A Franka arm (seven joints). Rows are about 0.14 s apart.
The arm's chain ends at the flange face. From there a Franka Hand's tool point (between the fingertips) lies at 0.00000 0.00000 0.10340 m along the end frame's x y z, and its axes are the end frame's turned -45 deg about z.
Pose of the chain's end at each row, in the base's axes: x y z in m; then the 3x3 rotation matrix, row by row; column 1 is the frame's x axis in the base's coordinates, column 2 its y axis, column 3 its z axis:
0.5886 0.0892 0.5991; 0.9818 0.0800 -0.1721; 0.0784 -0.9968 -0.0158; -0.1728 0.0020 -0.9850
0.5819 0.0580 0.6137; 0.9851 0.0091 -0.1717; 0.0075 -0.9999 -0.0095; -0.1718 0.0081 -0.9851
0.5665 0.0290 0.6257; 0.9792 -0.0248 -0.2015; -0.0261 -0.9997 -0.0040; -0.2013 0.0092 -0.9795
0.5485 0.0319 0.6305; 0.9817 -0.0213 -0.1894; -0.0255 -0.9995 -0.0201; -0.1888 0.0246 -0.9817
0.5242 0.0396 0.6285; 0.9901 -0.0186 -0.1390; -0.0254 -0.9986 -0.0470; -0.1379 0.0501 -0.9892
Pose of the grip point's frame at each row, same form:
0.5708 0.0876 0.4973; 0.6377 0.7508 -0.1721; 0.7603 -0.6494 -0.0158; -0.1236 -0.1208 -0.9850
0.5641 0.0570 0.5118; 0.6901 0.7030 -0.1717; 0.7123 -0.7017 -0.0095; -0.1272 -0.1158 -0.9851
0.5457 0.0286 0.5244; 0.7099 0.6749 -0.2015; 0.6884 -0.7254 -0.0040; -0.1488 -0.1358 -0.9795
0.5289 0.0298 0.5290; 0.7092 0.6791 -0.1894; 0.6887 -0.7248 -0.0201; -0.1509 -0.1161 -0.9817
0.5098 0.0347 0.5262; 0.7133 0.6870 -0.1390; 0.6882 -0.7241 -0.0470; -0.1329 -0.0621 -0.9892

